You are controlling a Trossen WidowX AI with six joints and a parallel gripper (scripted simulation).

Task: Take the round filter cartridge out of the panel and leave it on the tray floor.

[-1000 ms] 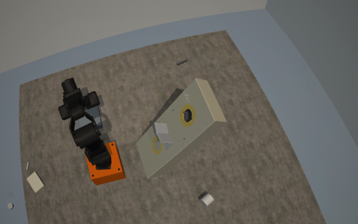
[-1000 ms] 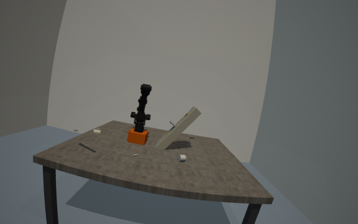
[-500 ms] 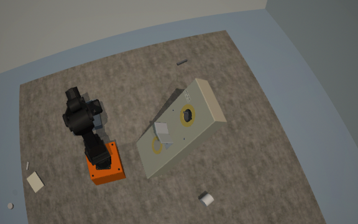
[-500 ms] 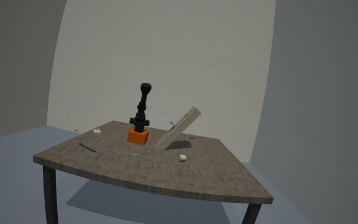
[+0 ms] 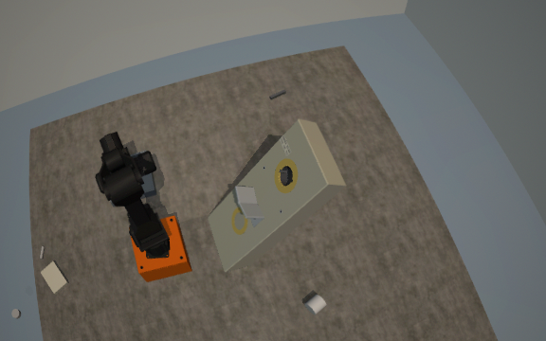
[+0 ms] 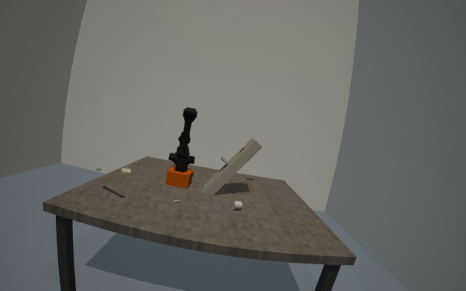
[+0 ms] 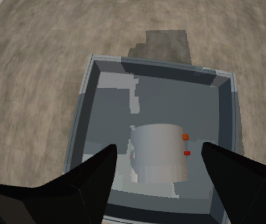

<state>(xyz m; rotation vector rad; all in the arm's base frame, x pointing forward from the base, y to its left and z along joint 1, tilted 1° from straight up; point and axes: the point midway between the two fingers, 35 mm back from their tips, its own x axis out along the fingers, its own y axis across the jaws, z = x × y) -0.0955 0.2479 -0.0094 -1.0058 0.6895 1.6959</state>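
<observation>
My gripper tip is 10 mm above the white round filter cartridge. Also, from my gripper tip: grey bracket (360 mm ahead, 210 mm to the right, 130 mm above); then beige block (270 mm behind, 320 mm to the right, 40 mm below); then grey-blue square tray (10 mm to the left, 40 mm below).
</observation>
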